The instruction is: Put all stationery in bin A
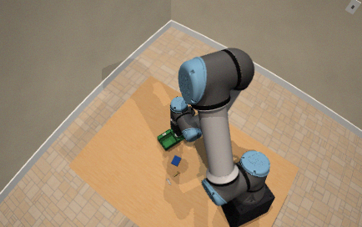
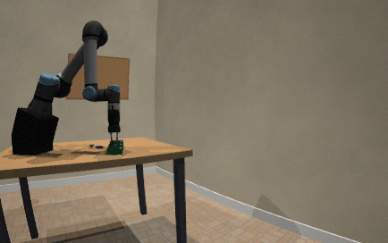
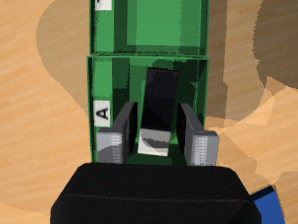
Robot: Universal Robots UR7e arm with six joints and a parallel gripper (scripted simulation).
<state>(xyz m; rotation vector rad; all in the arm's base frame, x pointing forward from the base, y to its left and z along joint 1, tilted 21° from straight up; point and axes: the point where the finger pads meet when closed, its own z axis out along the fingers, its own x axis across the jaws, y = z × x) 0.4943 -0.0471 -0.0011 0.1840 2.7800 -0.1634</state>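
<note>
My gripper is now 40 mm above the black block and 10 mm to the right of it. Round my hand: green bin: 40 mm below, 10 mm ahead; blue pad: 130 mm to the left, 100 mm behind, 60 mm below; brass screw: 180 mm to the left, 150 mm behind, 50 mm below.
</note>
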